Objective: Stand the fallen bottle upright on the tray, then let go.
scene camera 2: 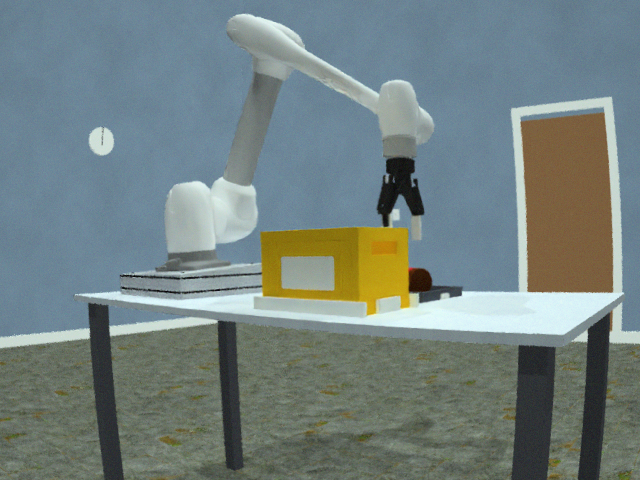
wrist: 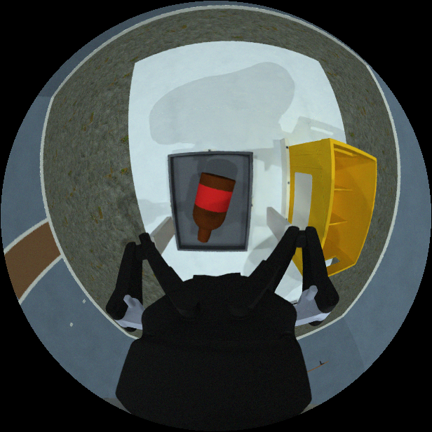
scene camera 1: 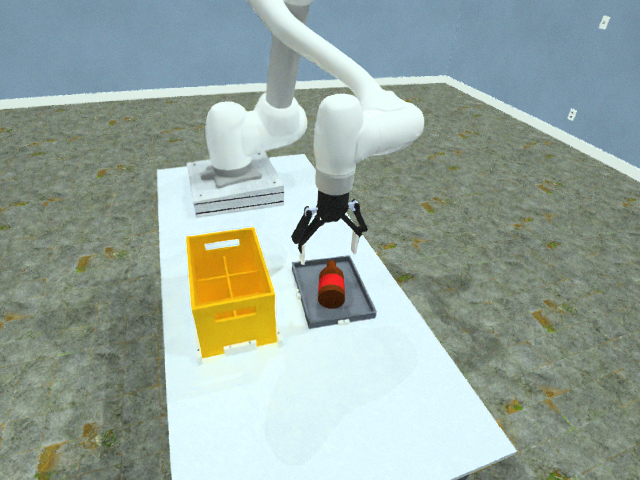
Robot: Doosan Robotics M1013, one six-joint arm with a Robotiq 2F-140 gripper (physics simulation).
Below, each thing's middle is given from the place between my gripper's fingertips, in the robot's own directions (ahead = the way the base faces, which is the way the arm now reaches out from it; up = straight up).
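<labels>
It's the brown bottle [scene camera 1: 331,294] that my gripper is 110 mm above, and it's also 10 mm past the bottle and 20 mm to the right of it.
</labels>
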